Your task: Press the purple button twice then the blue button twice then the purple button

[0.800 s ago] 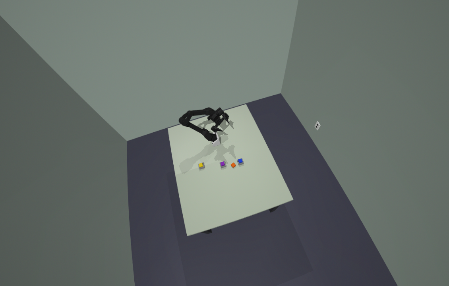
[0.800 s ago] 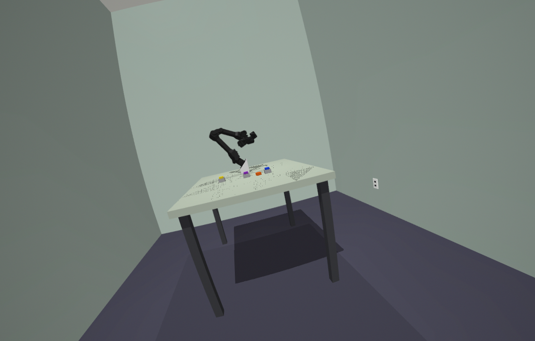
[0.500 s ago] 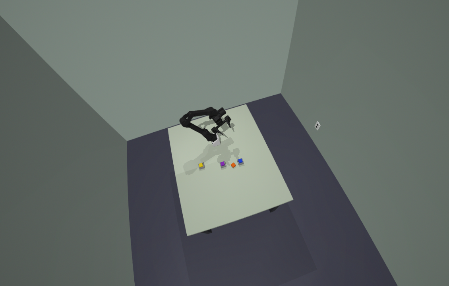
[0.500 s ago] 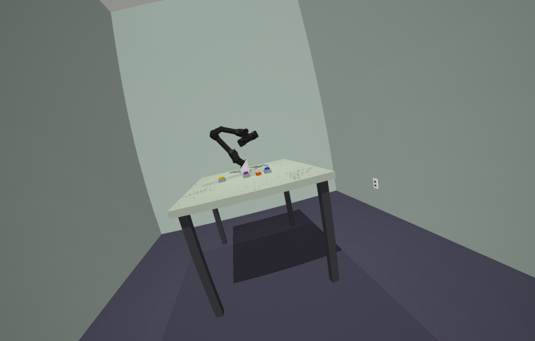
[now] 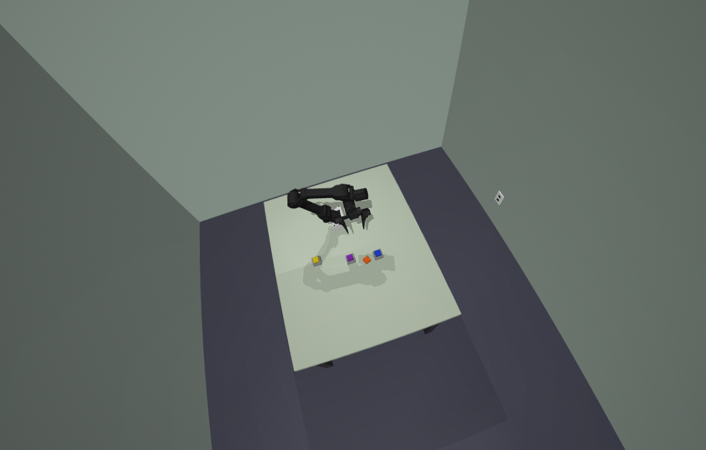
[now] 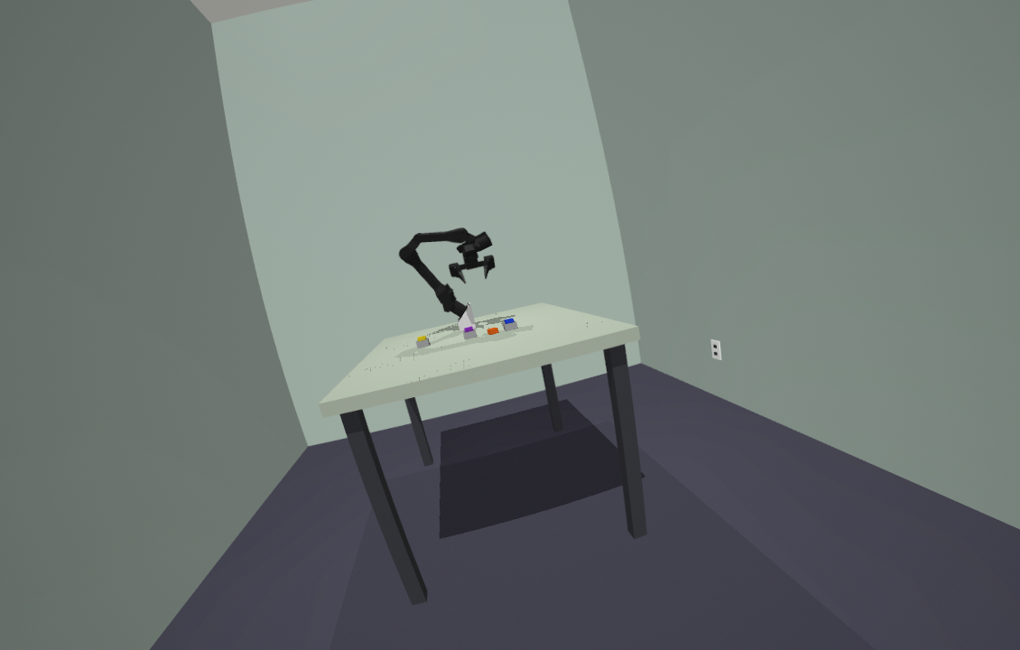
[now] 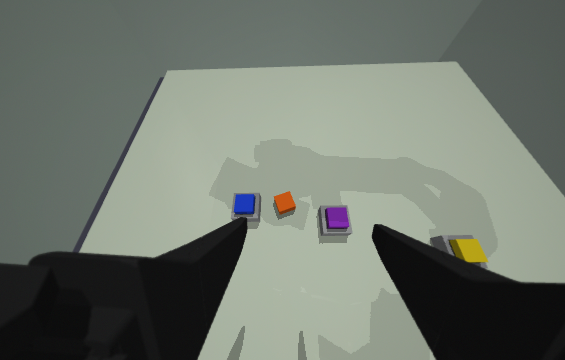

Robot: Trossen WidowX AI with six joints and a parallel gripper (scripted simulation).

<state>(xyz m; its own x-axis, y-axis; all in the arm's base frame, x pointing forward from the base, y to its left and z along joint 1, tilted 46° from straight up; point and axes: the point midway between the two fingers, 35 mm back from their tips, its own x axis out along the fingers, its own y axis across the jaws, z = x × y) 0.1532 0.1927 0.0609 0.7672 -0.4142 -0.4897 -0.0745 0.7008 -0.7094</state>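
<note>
The purple button lies 6 cm ahead of my gripper tip, 6 cm to the right of it and 18 cm below it. The rest, counted from my gripper tip: yellow button 3 cm ahead, 26 cm to the right, 18 cm below; then orange block 8 cm ahead, 3 cm to the left, 20 cm below; then blue button 7 cm ahead, 10 cm to the left, 18 cm below.
</note>
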